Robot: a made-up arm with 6 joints. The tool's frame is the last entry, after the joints. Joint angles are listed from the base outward. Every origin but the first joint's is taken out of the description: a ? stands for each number. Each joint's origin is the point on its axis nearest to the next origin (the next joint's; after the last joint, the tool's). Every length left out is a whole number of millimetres.
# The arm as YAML. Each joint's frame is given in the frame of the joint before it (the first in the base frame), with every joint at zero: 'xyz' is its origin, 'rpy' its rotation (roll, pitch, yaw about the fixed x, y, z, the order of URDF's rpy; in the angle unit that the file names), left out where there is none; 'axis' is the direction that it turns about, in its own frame. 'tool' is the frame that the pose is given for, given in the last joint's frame.
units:
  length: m
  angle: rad
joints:
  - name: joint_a
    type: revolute
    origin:
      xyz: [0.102, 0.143, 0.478]
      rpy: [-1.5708, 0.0, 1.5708]
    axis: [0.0, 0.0, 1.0]
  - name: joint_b
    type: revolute
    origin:
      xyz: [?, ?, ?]
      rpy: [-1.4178, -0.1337, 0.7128]
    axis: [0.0, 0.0, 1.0]
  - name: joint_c
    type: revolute
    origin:
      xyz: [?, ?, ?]
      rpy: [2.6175, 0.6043, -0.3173]
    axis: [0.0, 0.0, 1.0]
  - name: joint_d
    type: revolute
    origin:
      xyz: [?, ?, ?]
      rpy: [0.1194, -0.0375, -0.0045]
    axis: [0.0, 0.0, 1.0]
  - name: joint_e
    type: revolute
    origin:
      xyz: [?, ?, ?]
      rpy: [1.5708, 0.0, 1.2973]
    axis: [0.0, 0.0, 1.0]
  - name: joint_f
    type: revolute
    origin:
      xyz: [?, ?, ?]
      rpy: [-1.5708, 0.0, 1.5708]
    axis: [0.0, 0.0, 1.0]
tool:
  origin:
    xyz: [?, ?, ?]
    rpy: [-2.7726, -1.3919, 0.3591]
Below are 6 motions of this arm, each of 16 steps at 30 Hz.
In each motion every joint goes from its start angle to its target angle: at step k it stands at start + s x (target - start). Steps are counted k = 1, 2, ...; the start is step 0. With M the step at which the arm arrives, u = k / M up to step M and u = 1 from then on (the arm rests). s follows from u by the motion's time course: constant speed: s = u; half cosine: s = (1 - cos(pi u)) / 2; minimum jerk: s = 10 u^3 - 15 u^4 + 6 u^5.
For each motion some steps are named. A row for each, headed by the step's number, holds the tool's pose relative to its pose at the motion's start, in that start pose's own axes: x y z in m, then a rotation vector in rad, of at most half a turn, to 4 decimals.
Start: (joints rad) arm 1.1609 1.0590 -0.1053 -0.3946 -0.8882 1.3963
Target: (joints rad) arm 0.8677 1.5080 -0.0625 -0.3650 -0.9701 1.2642
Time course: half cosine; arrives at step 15
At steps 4, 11, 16:
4: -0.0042 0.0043 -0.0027 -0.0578 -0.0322 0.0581
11: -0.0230 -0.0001 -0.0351 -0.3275 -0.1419 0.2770
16: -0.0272 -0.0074 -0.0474 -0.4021 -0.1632 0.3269

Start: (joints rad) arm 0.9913 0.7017 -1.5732 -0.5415 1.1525 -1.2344
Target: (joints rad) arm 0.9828 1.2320 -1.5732 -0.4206 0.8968 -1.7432
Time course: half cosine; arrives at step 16
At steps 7, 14, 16:
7: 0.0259 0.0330 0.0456 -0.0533 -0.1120 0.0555
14: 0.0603 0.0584 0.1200 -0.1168 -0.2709 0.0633
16: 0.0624 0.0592 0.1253 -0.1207 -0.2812 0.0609

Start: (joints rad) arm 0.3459 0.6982 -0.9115 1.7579 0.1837 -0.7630
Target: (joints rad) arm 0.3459 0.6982 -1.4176 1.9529 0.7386 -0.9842
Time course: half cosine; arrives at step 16
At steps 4, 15, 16:
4: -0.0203 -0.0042 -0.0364 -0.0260 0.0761 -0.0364
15: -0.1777 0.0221 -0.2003 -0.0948 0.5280 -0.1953
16: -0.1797 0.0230 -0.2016 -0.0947 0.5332 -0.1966

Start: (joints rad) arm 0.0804 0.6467 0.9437 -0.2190 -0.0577 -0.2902
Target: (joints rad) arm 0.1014 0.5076 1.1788 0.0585 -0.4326 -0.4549
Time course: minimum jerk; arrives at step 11
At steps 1, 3, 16:
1: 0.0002 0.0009 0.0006 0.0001 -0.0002 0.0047
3: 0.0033 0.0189 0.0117 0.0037 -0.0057 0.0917
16: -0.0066 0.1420 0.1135 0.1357 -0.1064 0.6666

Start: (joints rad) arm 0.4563 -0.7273 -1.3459 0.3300 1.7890 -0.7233
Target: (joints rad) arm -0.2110 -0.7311 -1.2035 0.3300 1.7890 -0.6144
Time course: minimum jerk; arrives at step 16
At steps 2, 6, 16:
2: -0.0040 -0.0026 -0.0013 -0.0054 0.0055 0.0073
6: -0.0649 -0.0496 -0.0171 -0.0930 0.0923 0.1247
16: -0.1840 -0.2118 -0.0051 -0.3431 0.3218 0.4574

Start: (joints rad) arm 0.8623 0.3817 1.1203 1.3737 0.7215 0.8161
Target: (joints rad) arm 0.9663 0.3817 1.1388 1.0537 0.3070 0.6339
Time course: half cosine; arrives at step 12
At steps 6, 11, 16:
6: 0.0037 0.0883 0.0124 0.0270 -0.1101 0.1516
11: 0.0037 0.1682 0.0391 0.0245 -0.2492 0.2847
16: 0.0036 0.1709 0.0403 0.0238 -0.2546 0.2891

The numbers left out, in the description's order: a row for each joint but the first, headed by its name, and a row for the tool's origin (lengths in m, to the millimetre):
joint_b: 0.101 -0.154 0.0
joint_c: -0.069 -0.034 0.0
joint_d: -0.047 0.018 0.0
joint_e: 0.028 0.304 0.0
joint_f: -0.466 -0.059 0.0
tool: -0.043 -0.185 0.0

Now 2 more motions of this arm.
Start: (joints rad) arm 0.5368 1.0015 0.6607 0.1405 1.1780 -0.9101
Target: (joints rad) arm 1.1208 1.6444 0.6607 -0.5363 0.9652 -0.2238
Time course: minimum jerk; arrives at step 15
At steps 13, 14, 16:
13: 0.1703 -0.1609 0.3659 0.7666 -1.0902 -0.9816
14: 0.1684 -0.1650 0.3740 0.7761 -1.1197 -0.9866
16: 0.1680 -0.1657 0.3753 0.7777 -1.1245 -0.9873

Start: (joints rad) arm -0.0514 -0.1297 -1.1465 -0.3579 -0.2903 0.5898
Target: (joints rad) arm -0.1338 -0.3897 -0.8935 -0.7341 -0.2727 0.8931
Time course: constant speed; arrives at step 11
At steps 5, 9, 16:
5: 0.0183 0.0025 -0.0199 0.0487 0.0554 -0.0655
9: 0.0315 0.0035 -0.0368 0.0886 0.0959 -0.1173
16: 0.0376 0.0037 -0.0455 0.1091 0.1149 -0.1430

